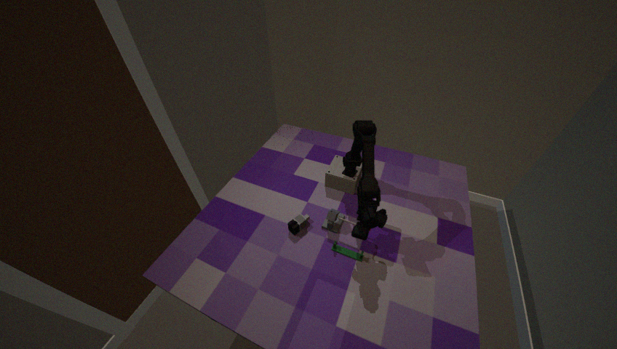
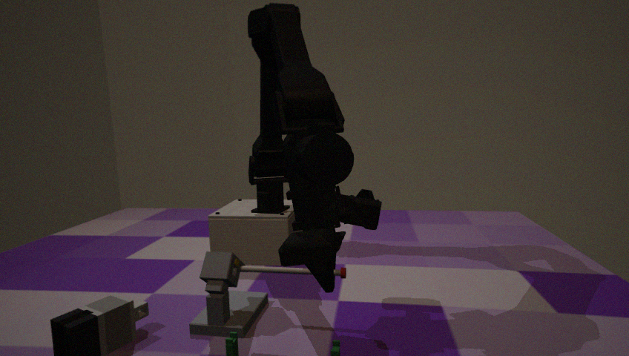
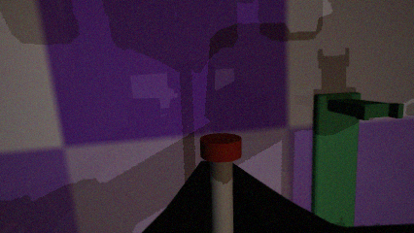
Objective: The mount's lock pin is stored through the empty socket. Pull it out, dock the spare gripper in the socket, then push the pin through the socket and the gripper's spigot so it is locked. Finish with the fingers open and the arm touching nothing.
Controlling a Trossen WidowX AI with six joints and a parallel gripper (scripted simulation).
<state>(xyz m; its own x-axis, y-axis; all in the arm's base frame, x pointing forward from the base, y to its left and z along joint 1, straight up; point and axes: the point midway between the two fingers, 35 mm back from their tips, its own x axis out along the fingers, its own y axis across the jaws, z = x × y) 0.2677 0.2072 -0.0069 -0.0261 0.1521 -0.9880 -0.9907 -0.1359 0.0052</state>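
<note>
Now: gripper tip 10 cm short of the green rack, 3 cm to the left of it and 4 cm above it. From my gripper tip the other things lie so: grey mount 1 cm ahead, 16 cm to the right, 1 cm below; spare gripper 10 cm ahead, 28 cm to the right, 4 cm below.
</note>
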